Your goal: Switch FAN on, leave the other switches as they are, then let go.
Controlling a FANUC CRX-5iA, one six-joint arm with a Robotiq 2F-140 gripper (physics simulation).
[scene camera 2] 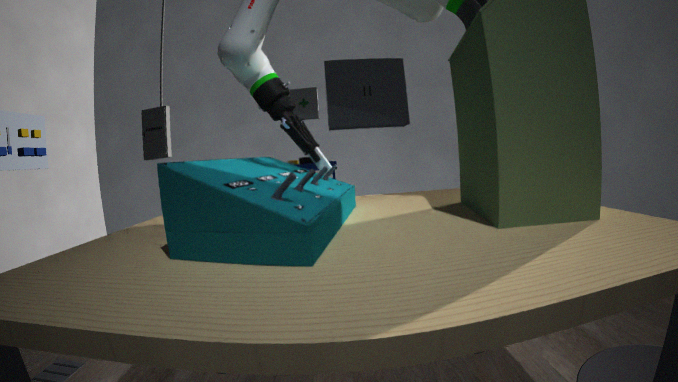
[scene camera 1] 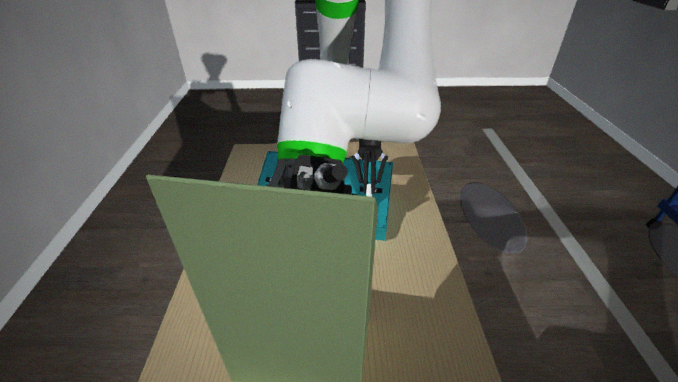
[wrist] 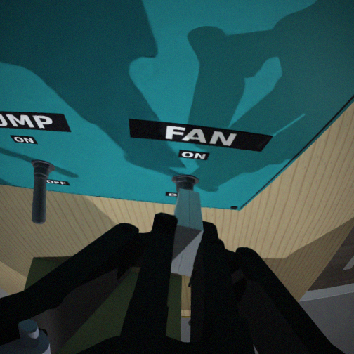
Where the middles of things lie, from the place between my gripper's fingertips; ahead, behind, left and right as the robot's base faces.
Labels:
Right now the teal console (scene camera 2: pixel 226 210) is 150 mm ahead of my hand, 120 mm to the left of it and 30 mm below it.

